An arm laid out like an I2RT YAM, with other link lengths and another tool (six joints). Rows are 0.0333 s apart.
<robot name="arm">
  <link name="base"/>
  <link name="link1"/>
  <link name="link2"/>
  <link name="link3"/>
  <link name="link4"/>
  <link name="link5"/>
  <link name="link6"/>
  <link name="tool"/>
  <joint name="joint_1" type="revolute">
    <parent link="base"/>
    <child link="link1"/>
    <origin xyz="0 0 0.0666"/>
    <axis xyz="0 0 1"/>
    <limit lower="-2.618" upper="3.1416"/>
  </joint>
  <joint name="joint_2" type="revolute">
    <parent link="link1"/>
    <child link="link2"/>
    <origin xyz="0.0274 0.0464 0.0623"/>
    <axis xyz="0 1 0"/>
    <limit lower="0" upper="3.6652"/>
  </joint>
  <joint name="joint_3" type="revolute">
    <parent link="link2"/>
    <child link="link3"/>
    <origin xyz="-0.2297 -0.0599 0"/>
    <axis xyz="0 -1 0"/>
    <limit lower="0" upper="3.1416"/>
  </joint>
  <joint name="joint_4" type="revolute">
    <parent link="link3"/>
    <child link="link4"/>
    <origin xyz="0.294 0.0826 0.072"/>
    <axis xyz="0 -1 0"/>
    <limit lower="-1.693" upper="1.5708"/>
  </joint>
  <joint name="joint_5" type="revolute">
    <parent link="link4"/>
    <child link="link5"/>
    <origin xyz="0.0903 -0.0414 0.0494"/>
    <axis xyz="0 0 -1"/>
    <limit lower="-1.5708" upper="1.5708"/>
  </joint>
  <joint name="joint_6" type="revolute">
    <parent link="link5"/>
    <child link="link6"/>
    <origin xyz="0.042 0 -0.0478"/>
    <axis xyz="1 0 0"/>
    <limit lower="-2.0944" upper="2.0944"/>
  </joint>
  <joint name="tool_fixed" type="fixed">
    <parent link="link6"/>
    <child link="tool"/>
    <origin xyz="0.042 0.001 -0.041" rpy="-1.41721 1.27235 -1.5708"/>
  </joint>
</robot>
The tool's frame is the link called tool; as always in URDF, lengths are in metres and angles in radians.
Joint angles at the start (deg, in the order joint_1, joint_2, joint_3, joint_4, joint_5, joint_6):
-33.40, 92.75, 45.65, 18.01, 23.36, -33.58
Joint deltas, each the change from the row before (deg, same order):
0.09, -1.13, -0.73, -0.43, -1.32, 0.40
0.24, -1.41, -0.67, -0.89, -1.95, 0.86
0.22, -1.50, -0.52, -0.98, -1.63, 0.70
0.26, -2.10, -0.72, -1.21, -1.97, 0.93
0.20, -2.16, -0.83, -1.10, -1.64, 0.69
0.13, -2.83, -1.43, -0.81, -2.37, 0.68
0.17, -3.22, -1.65, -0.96, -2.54, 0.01
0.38, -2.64, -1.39, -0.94, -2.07, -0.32
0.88, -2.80, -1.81, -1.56, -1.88, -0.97
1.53, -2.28, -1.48, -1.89, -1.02, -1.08
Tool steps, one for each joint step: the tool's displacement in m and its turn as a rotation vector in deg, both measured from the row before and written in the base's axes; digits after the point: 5 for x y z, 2 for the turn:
-0.00059, 0.00334, 0.00111, 0.74, -0.63, 1.06
0.00065, 0.00509, 0.00186, 1.30, -1.04, 1.55
0.00048, 0.00449, 0.00340, 1.03, -0.94, 1.32
0.00017, 0.00576, 0.00519, 1.22, -1.32, 1.55
-0.00097, 0.00534, 0.00513, 0.94, -1.09, 1.31
-0.00204, 0.00662, 0.00549, 1.05, -1.55, 1.90
-0.00299, 0.00738, 0.00588, 0.69, -1.16, 2.41
-0.00220, 0.00755, 0.00393, 0.44, -0.58, 2.36
-0.00345, 0.01129, 0.00029, 0.37, 0.58, 2.99
-0.00209, 0.01352, -0.00140, 0.20, 1.26, 2.94

